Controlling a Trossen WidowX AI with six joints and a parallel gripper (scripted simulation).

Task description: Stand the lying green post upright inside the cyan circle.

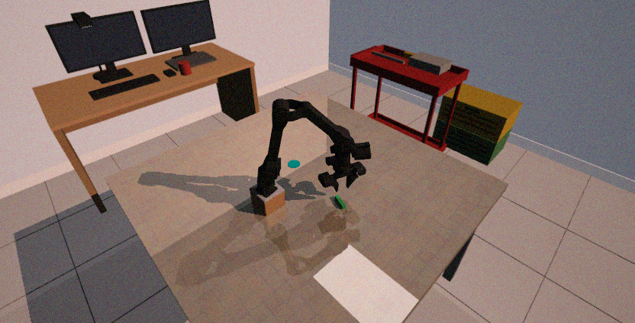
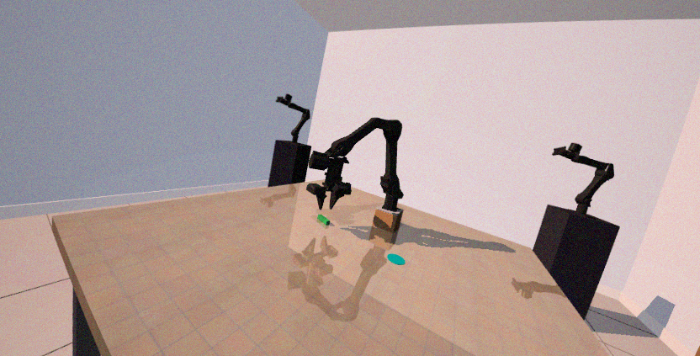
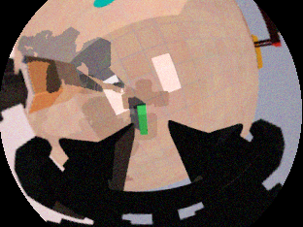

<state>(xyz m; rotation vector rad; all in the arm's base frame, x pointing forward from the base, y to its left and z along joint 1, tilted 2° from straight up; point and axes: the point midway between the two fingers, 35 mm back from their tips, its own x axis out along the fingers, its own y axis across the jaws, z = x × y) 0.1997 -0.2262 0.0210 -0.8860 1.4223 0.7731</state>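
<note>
My gripper tip is 5 cm above the green post, 2 cm past it and 1 cm to the left of it. The rest, counted from my gripper tip: cyan circle (31 cm to the left, 6 cm below, 6 cm ahead).
</note>
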